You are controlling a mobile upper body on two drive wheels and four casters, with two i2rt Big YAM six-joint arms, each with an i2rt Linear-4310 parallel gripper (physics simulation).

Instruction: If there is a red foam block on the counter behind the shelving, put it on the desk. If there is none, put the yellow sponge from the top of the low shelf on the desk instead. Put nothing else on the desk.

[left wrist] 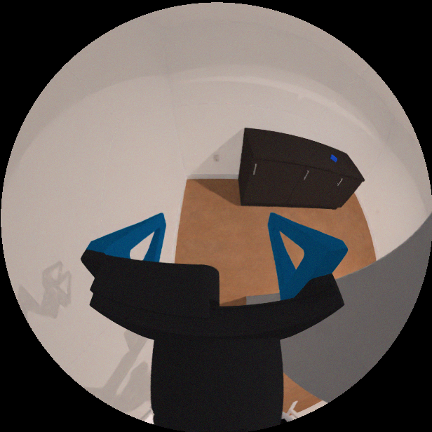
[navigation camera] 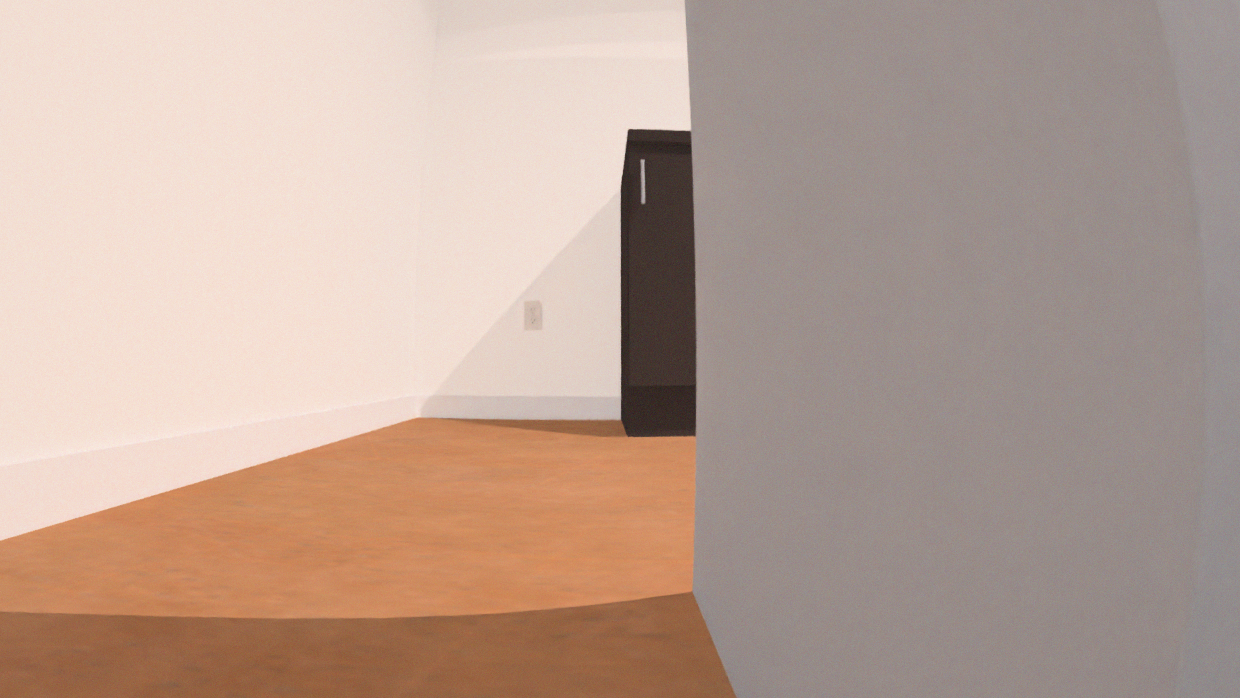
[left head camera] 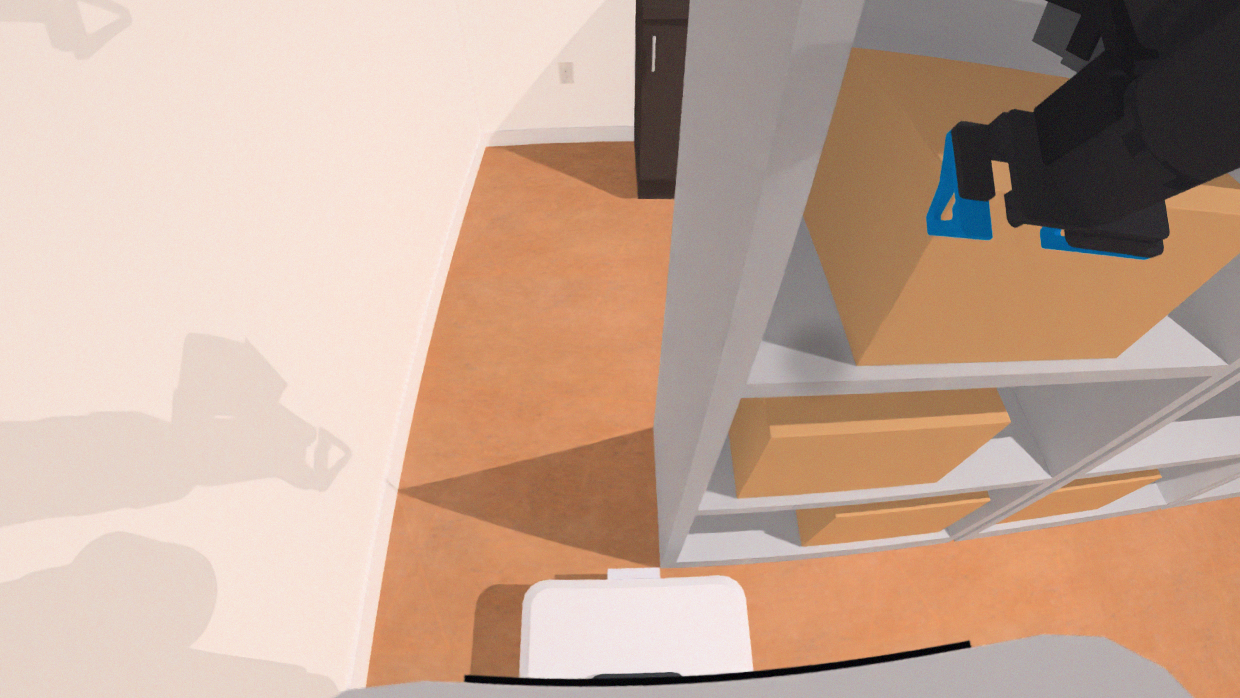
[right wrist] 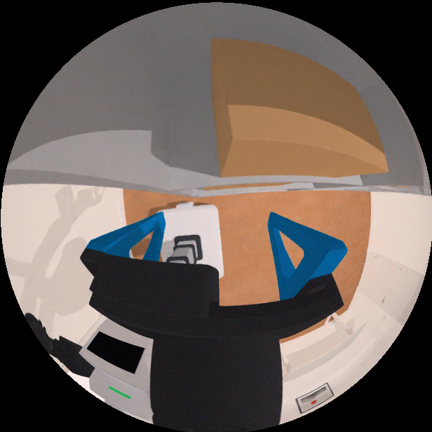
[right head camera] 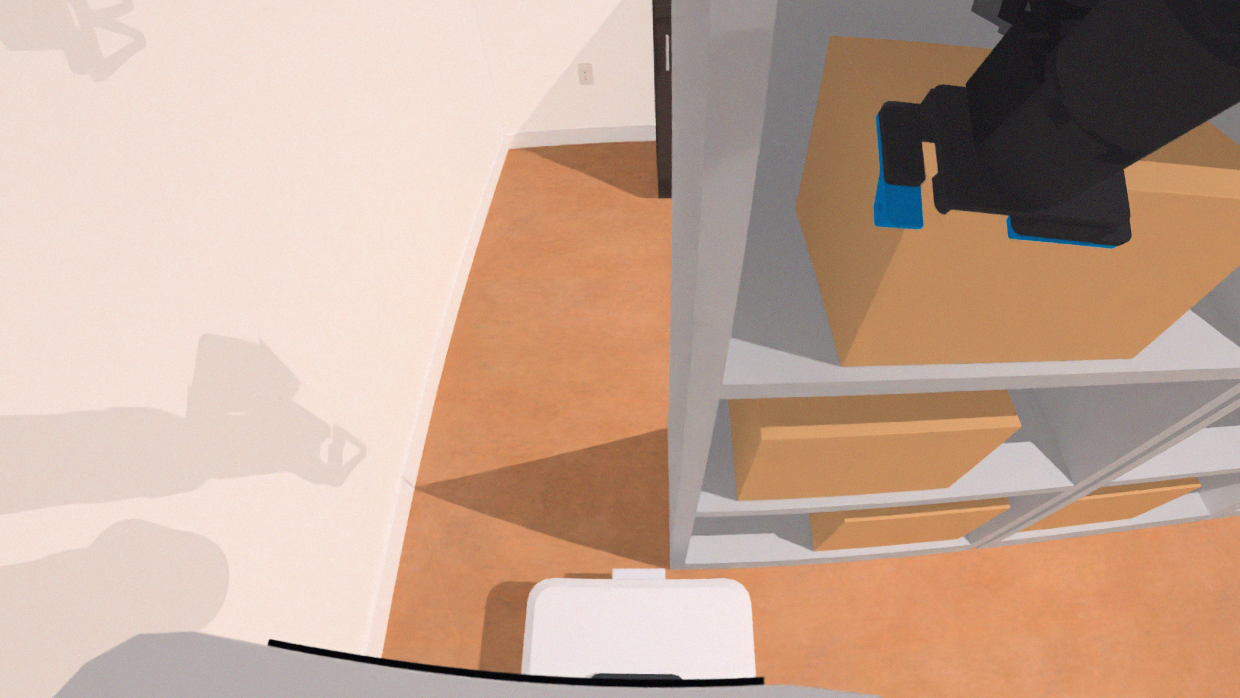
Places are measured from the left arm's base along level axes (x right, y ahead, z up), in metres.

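Pixels of known places: right gripper, between the fingertips: (left head camera: 987, 232) (right head camera: 944, 222).
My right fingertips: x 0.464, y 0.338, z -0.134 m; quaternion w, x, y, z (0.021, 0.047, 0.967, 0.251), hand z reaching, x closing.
Observation:
Behind a point stands the place of what it marks.
The dark counter (left wrist: 285, 180) (left head camera: 661, 104) {x 0.386, y 1.966, z -0.891 m} (navigation camera: 659, 277) {x 0.394, y 1.966, z -0.949 m} stands behind the grey shelving (left head camera: 702, 260) {x 0.306, y 0.552, z -0.377 m} (right head camera: 694, 260) {x 0.305, y 0.419, z -0.249 m} (navigation camera: 937, 346) {x 0.305, y 0.469, z -1.188 m}. In the left wrist view its whole top shows, with a small blue block (left wrist: 334, 158) near the right end; no red block shows on it. My left gripper (left wrist: 216, 218) is open and empty, pointing past the shelving towards the counter. My right gripper (right wrist: 216, 217) (left head camera: 1015, 238) {x 0.464, y 0.338, z -0.134 m} (right head camera: 963, 229) {x 0.464, y 0.338, z -0.134 m} is open and empty, in front of a cardboard box on the shelving. The yellow sponge does not show in these views.
Cardboard boxes (left head camera: 997, 303) {x 0.623, y 0.414, z -0.300 m} (right head camera: 997, 303) {x 0.638, y 0.414, z -0.305 m} (right wrist: 300, 130) fill shelf bays close to my right gripper. A white wall (left head camera: 216, 216) {x -0.522, y 0.747, z -0.402 m} (navigation camera: 216, 216) {x -0.520, y 1.272, z -0.914 m} runs along the left of the passage. The shelving's end panel is close on the right in the navigation view. My white base (left head camera: 637, 624) {x 0.229, y 0.213, z -1.150 m} (right head camera: 640, 624) {x 0.231, y 0.214, z -1.150 m} stands at the passage mouth.

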